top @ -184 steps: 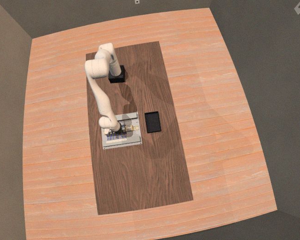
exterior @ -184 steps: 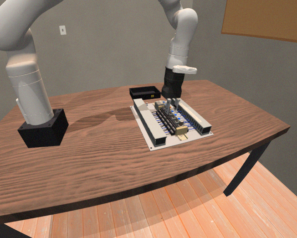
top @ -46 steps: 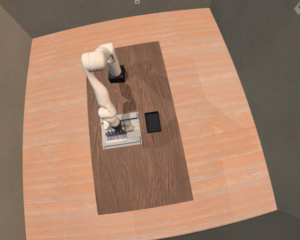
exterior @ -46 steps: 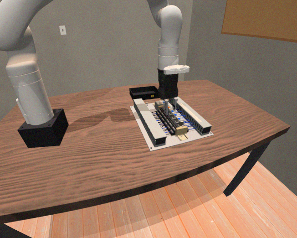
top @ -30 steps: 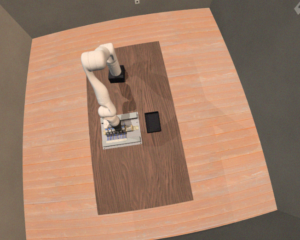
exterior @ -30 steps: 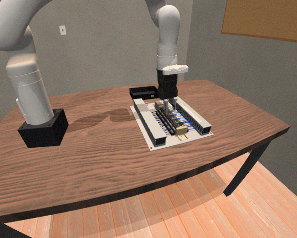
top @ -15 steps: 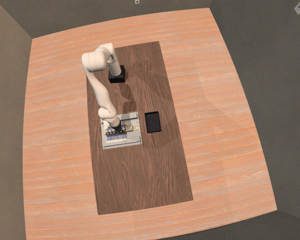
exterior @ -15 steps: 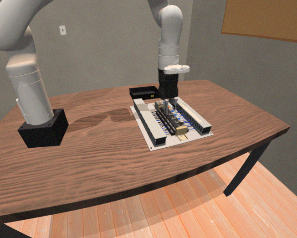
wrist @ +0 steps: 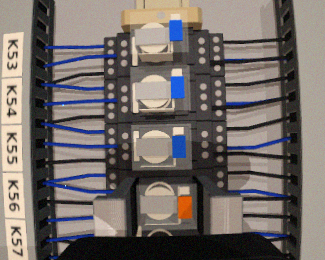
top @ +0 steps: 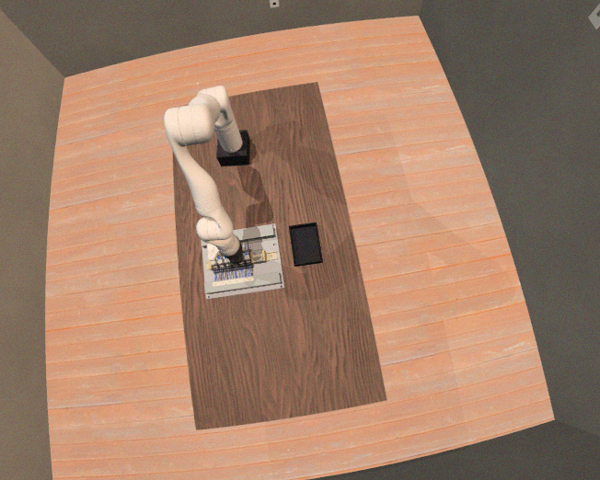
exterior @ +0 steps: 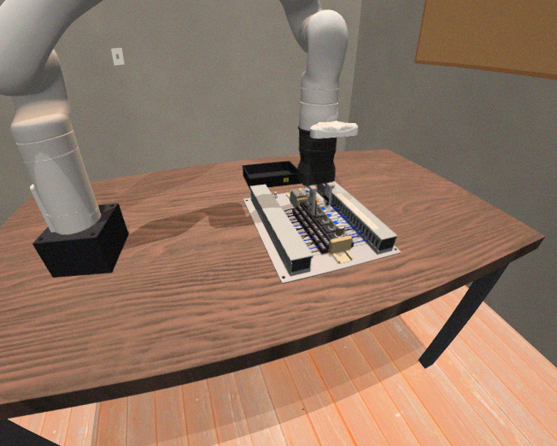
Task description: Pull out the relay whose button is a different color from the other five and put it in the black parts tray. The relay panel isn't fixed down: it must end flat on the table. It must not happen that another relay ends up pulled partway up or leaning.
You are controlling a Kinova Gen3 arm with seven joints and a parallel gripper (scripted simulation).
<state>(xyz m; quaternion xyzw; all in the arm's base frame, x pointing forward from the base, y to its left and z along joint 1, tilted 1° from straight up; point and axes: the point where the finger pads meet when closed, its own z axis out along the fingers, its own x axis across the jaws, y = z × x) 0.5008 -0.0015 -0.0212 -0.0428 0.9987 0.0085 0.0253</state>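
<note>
My gripper is now 1 cm above the grey relay. Round my hand: relay panel 4 cm below, 2 cm to the left; then black parts tray 29 cm to the left, 5 cm below, 5 cm behind.
</note>
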